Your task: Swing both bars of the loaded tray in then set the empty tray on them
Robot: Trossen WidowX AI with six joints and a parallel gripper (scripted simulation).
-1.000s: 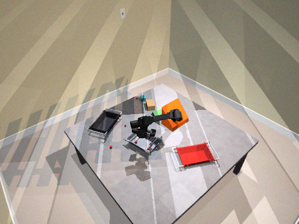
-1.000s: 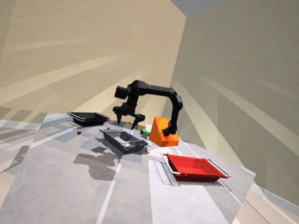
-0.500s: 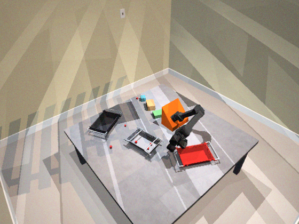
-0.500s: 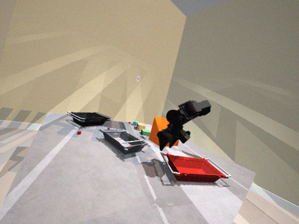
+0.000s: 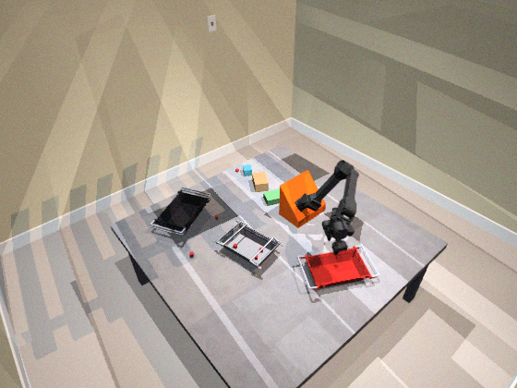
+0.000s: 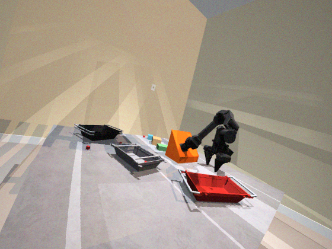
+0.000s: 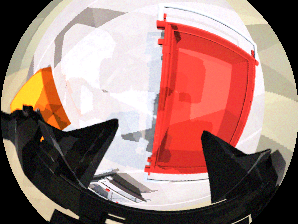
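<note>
The red tray is 7 cm to the left of my gripper tip, 5 cm below it and 4 cm ahead of it. From my gripper tip the other things lie so: green block: 52 cm to the right, 16 cm behind, 8 cm below; tan block: 68 cm to the right, 20 cm behind, 7 cm below; cyan block: 83 cm to the right, 23 cm behind, 8 cm below.
</note>
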